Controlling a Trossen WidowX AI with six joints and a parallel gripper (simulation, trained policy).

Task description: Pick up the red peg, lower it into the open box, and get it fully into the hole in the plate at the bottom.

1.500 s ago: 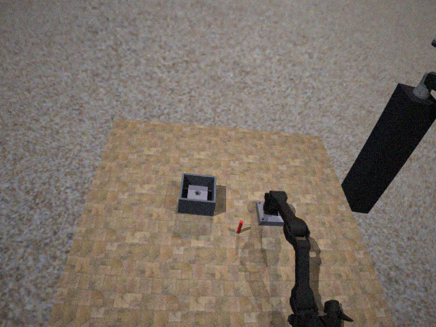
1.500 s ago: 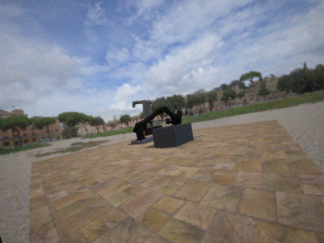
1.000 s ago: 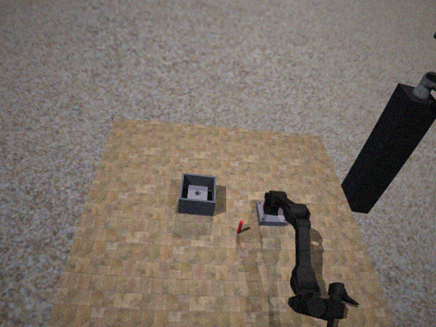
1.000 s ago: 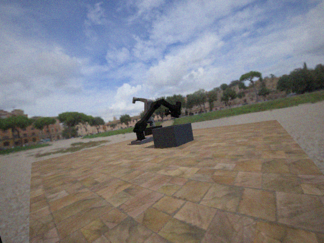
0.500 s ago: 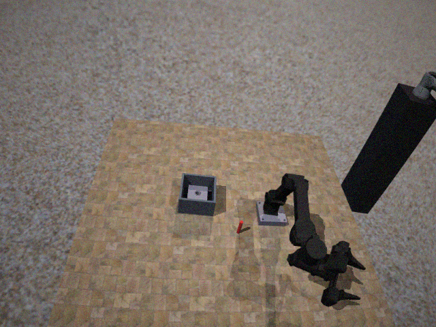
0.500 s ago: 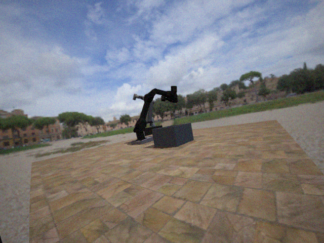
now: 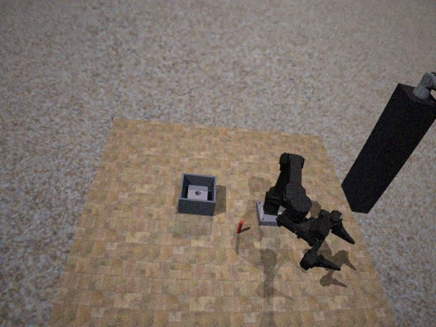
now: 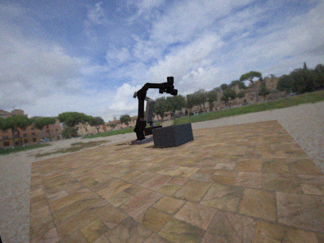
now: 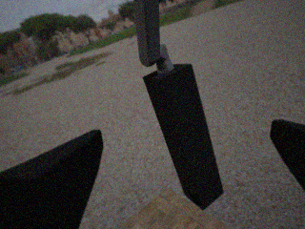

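Now: gripper tip 250 mm short of the red peg, 330 mm to the left of it and 390 mm above it. Round my gripper tip: grey box (450 mm ahead, 470 mm to the right, 400 mm below).
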